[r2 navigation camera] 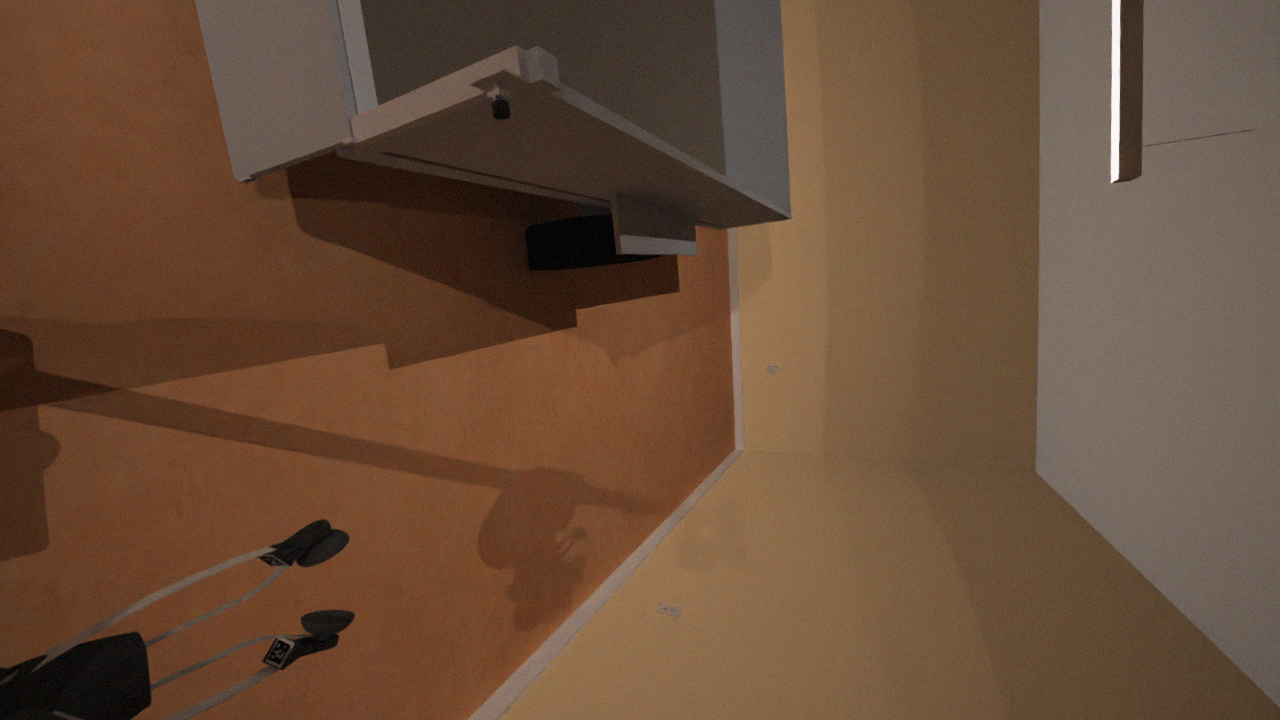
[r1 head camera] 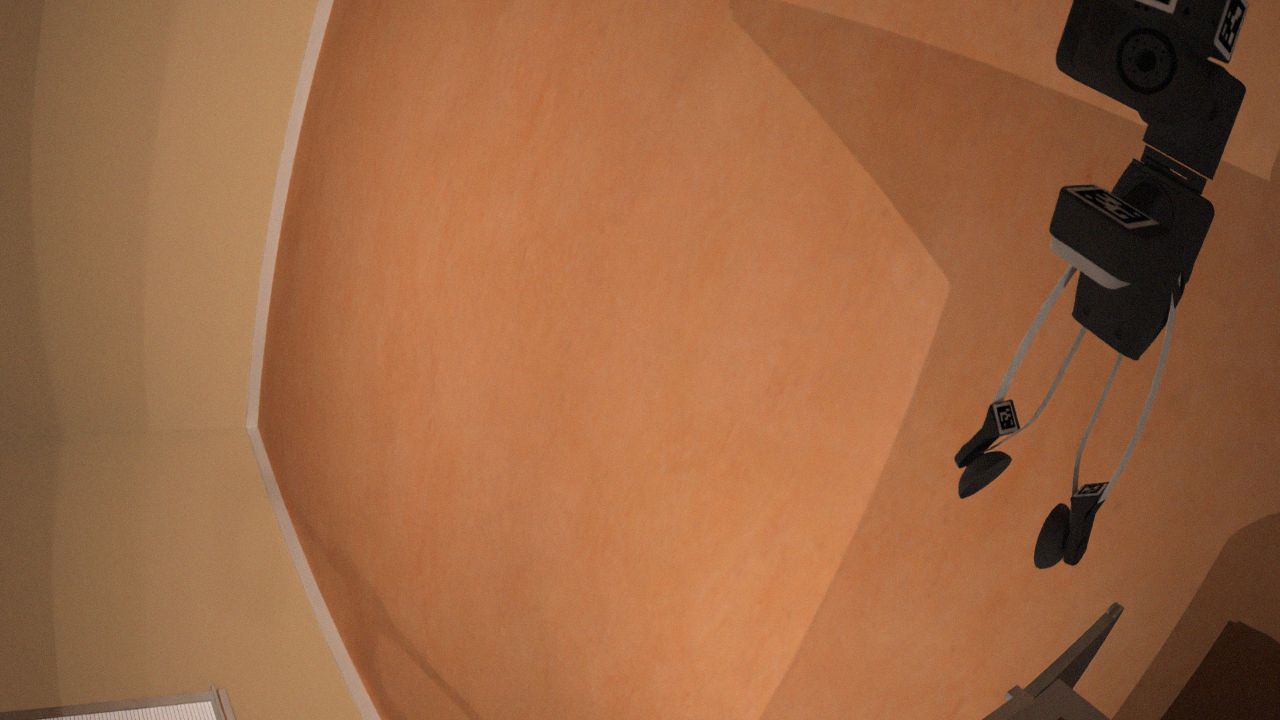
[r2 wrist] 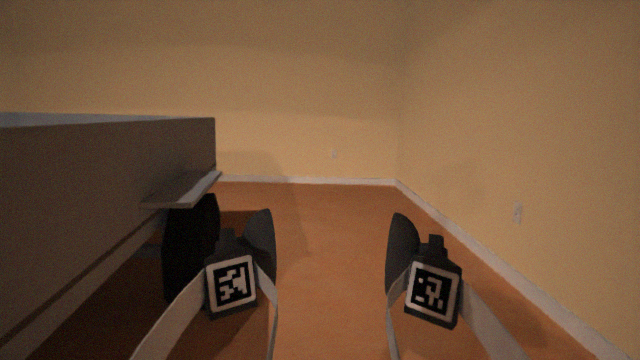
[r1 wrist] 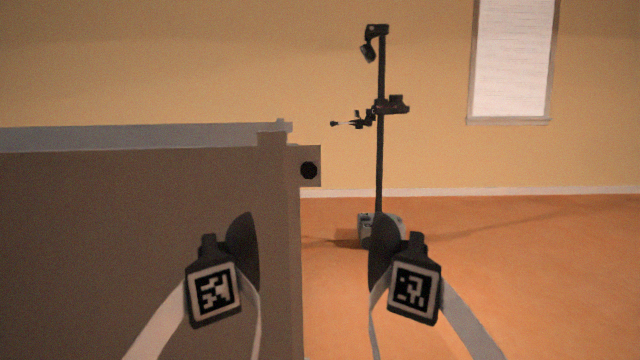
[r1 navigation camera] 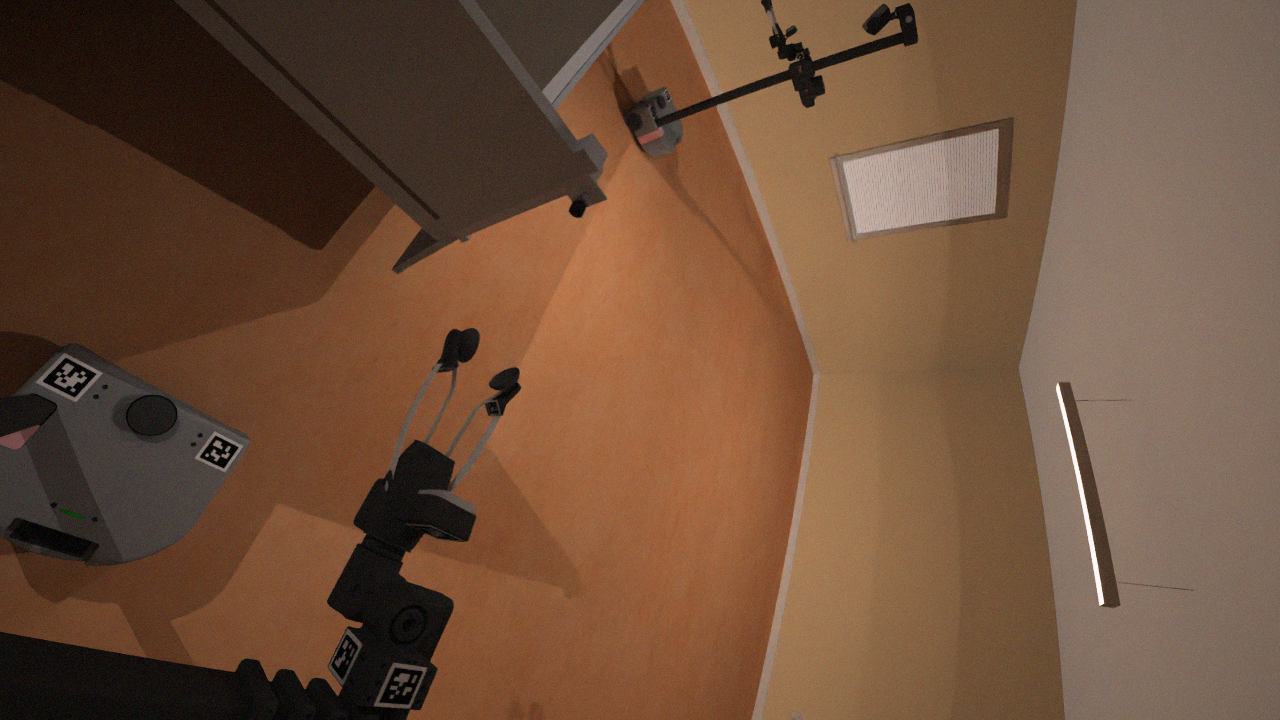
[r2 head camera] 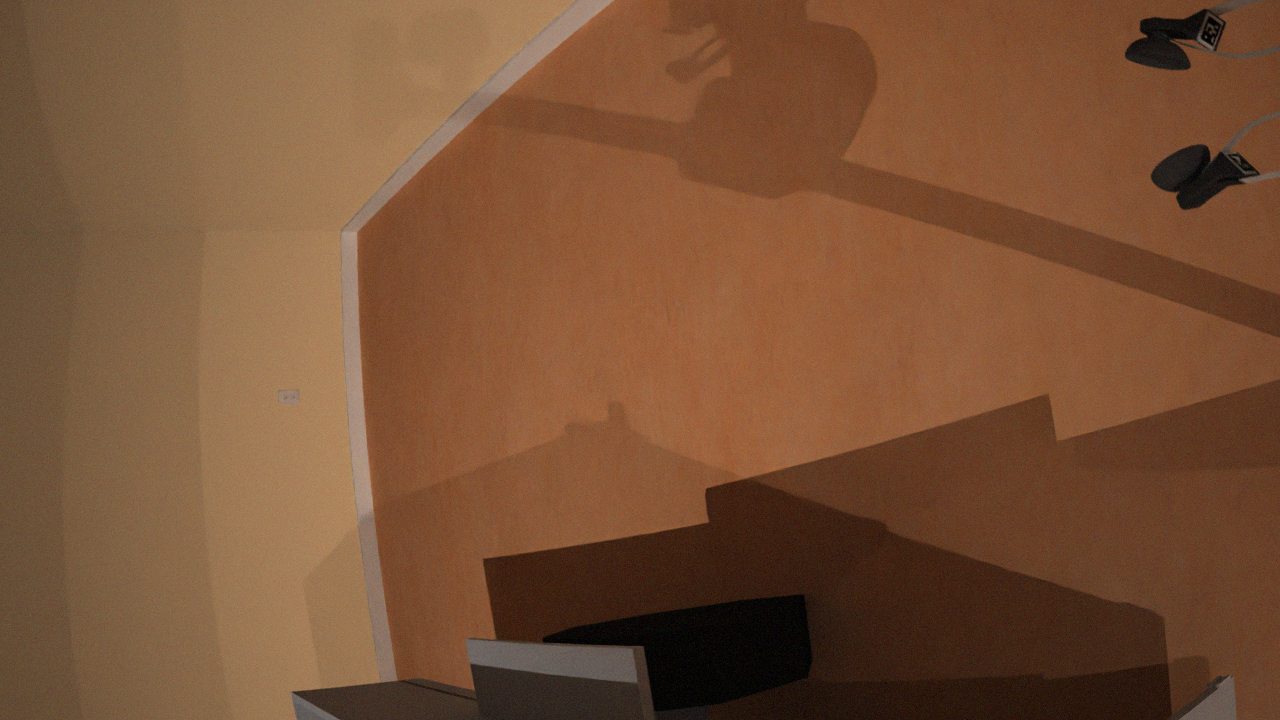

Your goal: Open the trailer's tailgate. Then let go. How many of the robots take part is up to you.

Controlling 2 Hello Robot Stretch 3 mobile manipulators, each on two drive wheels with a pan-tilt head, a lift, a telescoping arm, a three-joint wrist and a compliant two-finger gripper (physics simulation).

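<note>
The trailer's tailgate (r1 head camera: 1081, 646) (r1 navigation camera: 414, 251) (r2 navigation camera: 273, 76) hangs folded down and outward from the bed's end, leaving the side wall's end face exposed. The grey-brown side wall (r1 navigation camera: 420, 116) (r1 wrist: 125, 240) (r2 navigation camera: 554, 134) (r2 wrist: 100, 170) stands upright. A black latch knob (r1 navigation camera: 577, 207) (r1 wrist: 308, 170) (r2 navigation camera: 500, 107) sits near its upper corner. r1's gripper (r1 head camera: 1018, 505) (r1 navigation camera: 483, 361) (r1 wrist: 314, 252) is open and empty, apart from the trailer. r2's gripper (r2 head camera: 1169, 109) (r2 navigation camera: 324, 584) (r2 wrist: 330, 250) is open and empty, away from the tailgate and alongside the other side wall in the wrist view.
A fender (r2 head camera: 559, 667) (r2 navigation camera: 656, 225) (r2 wrist: 180, 190) juts out above a black wheel (r2 head camera: 733, 644) (r2 navigation camera: 572, 241) (r2 wrist: 190, 250). r2's base (r1 navigation camera: 657, 125) (r1 wrist: 366, 227) stands beyond the trailer. r1's base (r1 navigation camera: 134, 483) shows at the lower left. Walls with white baseboards bound the orange floor.
</note>
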